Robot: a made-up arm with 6 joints.
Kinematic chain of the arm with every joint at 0, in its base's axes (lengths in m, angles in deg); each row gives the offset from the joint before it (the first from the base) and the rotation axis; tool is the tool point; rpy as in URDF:
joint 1: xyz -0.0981 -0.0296 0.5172 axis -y
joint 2: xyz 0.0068 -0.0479 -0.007 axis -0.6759 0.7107 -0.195
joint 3: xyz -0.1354 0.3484 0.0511 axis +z
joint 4: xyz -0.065 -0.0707 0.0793 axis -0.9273 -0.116 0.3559
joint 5: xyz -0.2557 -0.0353 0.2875 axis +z
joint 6: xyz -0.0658 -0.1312 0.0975 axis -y
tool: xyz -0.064 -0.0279 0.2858 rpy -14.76 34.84 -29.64
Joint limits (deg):
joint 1: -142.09..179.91
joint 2: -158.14..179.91
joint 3: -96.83..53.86
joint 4: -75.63..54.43
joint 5: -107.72..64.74
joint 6: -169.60..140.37
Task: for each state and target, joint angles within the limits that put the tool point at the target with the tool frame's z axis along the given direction. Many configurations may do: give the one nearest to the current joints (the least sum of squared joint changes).
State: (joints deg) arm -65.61 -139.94 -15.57 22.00 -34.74 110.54
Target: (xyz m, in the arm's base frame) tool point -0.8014 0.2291 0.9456 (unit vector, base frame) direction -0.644 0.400 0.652
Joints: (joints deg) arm -96.43 -135.23 8.28 -9.70 -37.87 114.05
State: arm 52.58 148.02 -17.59 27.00 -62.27 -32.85
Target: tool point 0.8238 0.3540 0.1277 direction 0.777 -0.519 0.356
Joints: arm 70.56 179.91 4.75 14.78 -66.22 -5.47
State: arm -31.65 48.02 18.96 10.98 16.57 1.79
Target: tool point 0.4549 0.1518 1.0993 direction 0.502 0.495 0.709
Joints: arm -40.55 35.10 53.86 40.52 33.56 46.35
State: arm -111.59 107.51 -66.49 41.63 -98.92 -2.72
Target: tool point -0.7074 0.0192 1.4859 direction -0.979 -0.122 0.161
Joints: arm -118.74 149.02 -71.71 54.43 -99.39 7.62
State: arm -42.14 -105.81 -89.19 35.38 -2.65 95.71
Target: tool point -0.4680 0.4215 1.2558 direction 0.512 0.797 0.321
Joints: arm -29.08 -68.28 -96.83 28.85 -49.86 140.20
